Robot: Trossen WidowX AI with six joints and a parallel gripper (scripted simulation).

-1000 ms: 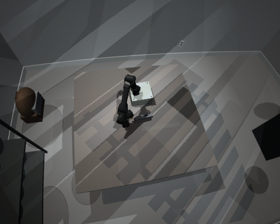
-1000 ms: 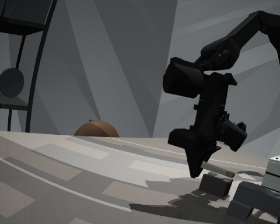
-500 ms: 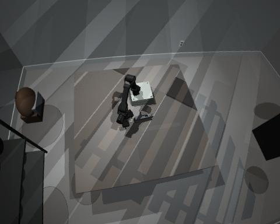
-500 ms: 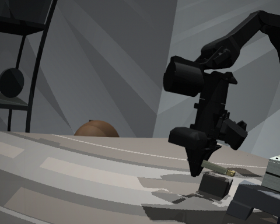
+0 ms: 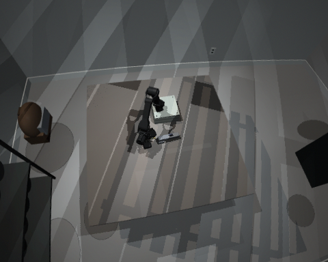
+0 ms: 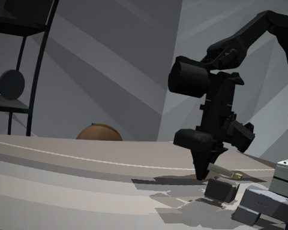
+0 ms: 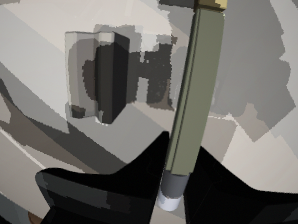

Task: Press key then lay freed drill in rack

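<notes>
The dark block is 7 cm behind my gripper tip, 3 cm to the left of it and 3 cm below it. Also, from my gripper tip: long dark fixture: 20 cm to the left, 1 cm below, 1 cm ahead; blue key: 22 cm to the left, 1 cm ahead; drill: 4 cm to the left, 3 cm above.
</notes>
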